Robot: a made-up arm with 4 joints. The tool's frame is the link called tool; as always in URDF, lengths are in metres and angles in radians. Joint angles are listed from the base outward.
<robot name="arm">
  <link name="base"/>
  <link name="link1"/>
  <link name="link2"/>
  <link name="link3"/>
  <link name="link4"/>
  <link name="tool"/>
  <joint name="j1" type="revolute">
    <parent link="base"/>
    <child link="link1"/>
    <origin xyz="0 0 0.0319" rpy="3.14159 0 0"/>
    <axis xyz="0 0 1"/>
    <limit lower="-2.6" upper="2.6"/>
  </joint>
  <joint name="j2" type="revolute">
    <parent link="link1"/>
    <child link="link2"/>
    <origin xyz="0.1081 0.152 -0.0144" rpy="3.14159 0 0"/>
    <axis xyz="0 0 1"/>
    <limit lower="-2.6" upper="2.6"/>
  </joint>
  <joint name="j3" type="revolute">
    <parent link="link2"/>
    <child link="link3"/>
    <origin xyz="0.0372 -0.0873 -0.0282" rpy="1.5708 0 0"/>
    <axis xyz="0 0 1"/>
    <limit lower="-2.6" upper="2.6"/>
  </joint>
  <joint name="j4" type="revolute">
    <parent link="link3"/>
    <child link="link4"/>
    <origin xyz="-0.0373 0.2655 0.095" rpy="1.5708 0 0"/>
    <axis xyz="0 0 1"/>
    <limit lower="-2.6" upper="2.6"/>
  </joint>
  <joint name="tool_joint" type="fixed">
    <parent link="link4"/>
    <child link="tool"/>
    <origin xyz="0.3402 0.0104 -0.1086" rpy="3.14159 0 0"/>
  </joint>
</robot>
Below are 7 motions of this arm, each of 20 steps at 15 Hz.
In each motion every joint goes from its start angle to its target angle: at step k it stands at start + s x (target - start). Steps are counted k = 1, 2, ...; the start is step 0. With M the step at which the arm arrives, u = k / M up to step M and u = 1 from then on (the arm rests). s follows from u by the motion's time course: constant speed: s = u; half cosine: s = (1 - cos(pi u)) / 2; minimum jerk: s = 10 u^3 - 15 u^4 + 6 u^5.
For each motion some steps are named. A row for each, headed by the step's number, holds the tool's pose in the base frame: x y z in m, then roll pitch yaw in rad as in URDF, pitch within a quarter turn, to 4 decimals.
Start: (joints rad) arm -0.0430 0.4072 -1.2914 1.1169
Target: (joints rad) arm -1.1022 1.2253 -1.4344 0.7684
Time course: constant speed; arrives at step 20
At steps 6, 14, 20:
6: 0.7877 0.0108 -0.0247 -1.2939 0.5411 -0.4121
14: 0.5413 0.4833 -0.0857 -1.3385 0.6845 0.3420
20: 0.1957 0.6367 -0.1293 -1.3758 0.7928 0.8965

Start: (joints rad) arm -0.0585 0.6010 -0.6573 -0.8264
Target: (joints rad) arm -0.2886 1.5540 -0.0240 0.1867
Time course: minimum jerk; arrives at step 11
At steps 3, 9, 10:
3: 0.3996 0.1923 0.2064 0.3942 0.4311 1.5952
9: 0.3036 0.2817 0.3761 -0.0074 0.0519 1.6481
10: 0.3018 0.2822 0.3837 -0.0050 0.0277 1.6547

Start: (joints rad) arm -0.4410 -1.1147 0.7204 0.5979
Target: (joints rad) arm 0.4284 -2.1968 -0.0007 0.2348
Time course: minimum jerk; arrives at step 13
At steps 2, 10, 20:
2: -0.1076 -0.3649 0.4589 0.4367 -0.5658 -1.4457
10: -0.3638 -0.1517 0.4088 0.0158 -0.0580 -2.7266
20: -0.3847 -0.1093 0.3920 -0.0002 0.0007 -2.8600

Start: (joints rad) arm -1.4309 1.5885 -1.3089 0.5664
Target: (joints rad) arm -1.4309 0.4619 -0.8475 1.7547
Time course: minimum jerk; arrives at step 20
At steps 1, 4, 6, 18, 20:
1: -0.2466 0.5139 -0.1204 -1.1075 0.9514 1.8336
4: -0.2146 0.5575 -0.0963 -1.1068 0.8814 1.7518
6: -0.1425 0.6281 -0.0489 -1.1002 0.7531 1.5997
18: 0.5722 0.4887 0.3446 -0.8439 -0.1304 0.2165
20: 0.5765 0.4812 0.3480 -0.8391 -0.1375 0.1995

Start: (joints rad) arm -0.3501 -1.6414 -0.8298 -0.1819
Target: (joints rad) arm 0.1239 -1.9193 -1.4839 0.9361
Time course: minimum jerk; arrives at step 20
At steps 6, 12, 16, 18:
6: 0.0355 -0.6591 -0.0042 -0.0006 0.9365 -1.4146
12: -0.3632 -0.5142 -0.1042 -1.0660 0.9270 -2.9592
16: -0.4945 -0.3659 -0.1078 -1.4083 0.6929 2.8171
18: -0.5130 -0.3360 -0.1054 -1.4553 0.6411 2.7449

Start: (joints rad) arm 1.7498 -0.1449 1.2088 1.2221
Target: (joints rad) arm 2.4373 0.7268 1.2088 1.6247
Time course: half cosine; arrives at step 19
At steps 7, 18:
7: -0.5987 0.3852 0.1782 1.2000 -0.2132 2.9549
18: -0.6502 0.4506 0.0897 1.2084 0.0478 2.9825

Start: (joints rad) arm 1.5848 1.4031 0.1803 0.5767
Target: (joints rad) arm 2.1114 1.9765 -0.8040 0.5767
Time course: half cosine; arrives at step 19
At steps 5, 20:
5: 0.0400 -0.5104 0.3973 0.0117 -0.0180 -0.7510
20: 0.2337 -0.4514 0.1032 -0.5150 0.6481 -0.8880

